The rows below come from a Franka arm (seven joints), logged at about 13 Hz.
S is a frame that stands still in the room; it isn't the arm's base.
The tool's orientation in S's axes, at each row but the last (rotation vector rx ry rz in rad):
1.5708, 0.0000, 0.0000
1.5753, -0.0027, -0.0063
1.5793, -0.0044, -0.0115
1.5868, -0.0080, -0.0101
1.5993, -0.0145, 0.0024
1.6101, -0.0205, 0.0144
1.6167, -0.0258, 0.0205
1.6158, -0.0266, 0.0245
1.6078, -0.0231, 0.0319
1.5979, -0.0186, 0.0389
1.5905, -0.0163, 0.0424
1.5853, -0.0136, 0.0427
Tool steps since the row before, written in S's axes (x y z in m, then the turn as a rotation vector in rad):
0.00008, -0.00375, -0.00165, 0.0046, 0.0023, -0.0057
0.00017, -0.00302, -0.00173, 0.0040, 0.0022, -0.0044
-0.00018, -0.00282, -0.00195, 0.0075, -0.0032, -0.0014
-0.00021, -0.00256, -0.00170, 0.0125, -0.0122, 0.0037
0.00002, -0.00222, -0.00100, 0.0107, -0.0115, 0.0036
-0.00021, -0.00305, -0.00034, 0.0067, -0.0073, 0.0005
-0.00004, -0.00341, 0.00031, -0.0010, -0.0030, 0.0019
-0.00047, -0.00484, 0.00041, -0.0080, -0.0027, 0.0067
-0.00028, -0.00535, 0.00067, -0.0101, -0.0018, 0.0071
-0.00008, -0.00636, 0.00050, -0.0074, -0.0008, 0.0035
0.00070, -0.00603, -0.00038, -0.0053, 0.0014, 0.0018
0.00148, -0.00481, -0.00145, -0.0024, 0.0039, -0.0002
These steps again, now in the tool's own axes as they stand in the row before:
0.00008, -0.00165, 0.00375, 0.0046, -0.0057, -0.0023
0.00019, -0.00172, 0.00303, 0.0040, -0.0044, -0.0022
-0.00014, -0.00193, 0.00284, 0.0075, -0.0013, 0.0031
-0.00018, -0.00166, 0.00259, 0.0126, 0.0039, 0.0120
0.00003, -0.00094, 0.00225, 0.0108, 0.0038, 0.0113
-0.00020, -0.00022, 0.00306, 0.0067, 0.0006, 0.0073
-0.00002, 0.00047, 0.00339, -0.0009, 0.0021, 0.0029
-0.00045, 0.00064, 0.00482, -0.0078, 0.0071, 0.0024
-0.00028, 0.00088, 0.00532, -0.0099, 0.0075, 0.0015
-0.00014, 0.00068, 0.00634, -0.0073, 0.0038, 0.0006
0.00059, -0.00028, 0.00605, -0.0052, 0.0020, -0.0015
0.00134, -0.00143, 0.00486, -0.0023, -0.0002, -0.0039

